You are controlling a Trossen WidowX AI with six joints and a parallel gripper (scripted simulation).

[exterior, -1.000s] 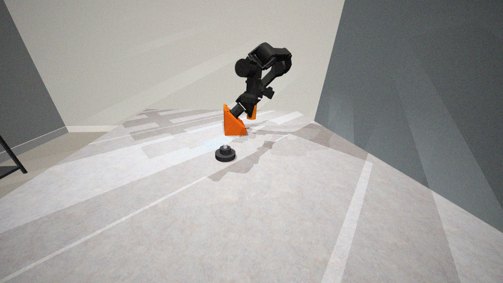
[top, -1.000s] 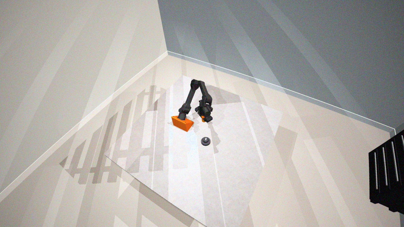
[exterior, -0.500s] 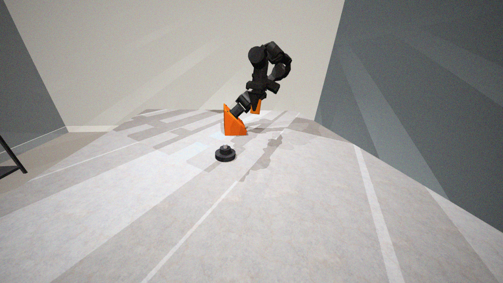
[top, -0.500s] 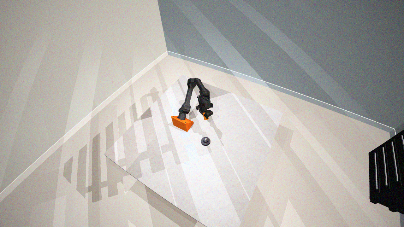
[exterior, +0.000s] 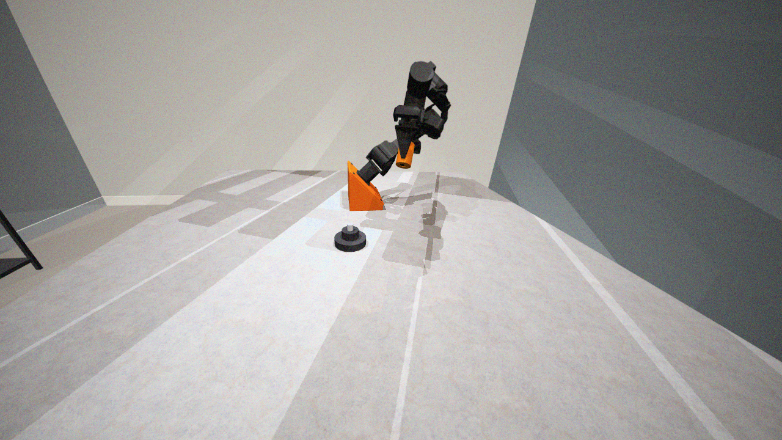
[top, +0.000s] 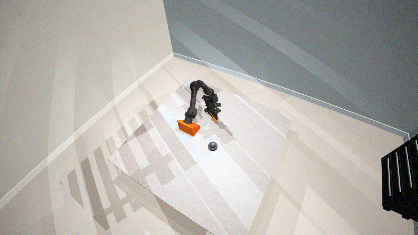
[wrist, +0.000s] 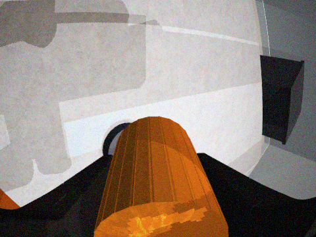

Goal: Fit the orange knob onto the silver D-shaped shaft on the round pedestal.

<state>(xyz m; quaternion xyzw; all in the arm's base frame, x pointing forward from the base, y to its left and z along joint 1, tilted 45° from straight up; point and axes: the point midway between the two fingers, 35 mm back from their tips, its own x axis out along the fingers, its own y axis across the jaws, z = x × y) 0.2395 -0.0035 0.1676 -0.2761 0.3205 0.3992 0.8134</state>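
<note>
My gripper tip is now 30 mm below the orange knob, 20 mm past it and 10 mm to the right of it. Also, from my gripper tip: round dark pedestal (180 mm below, 140 mm to the right, 60 mm ahead).
</note>
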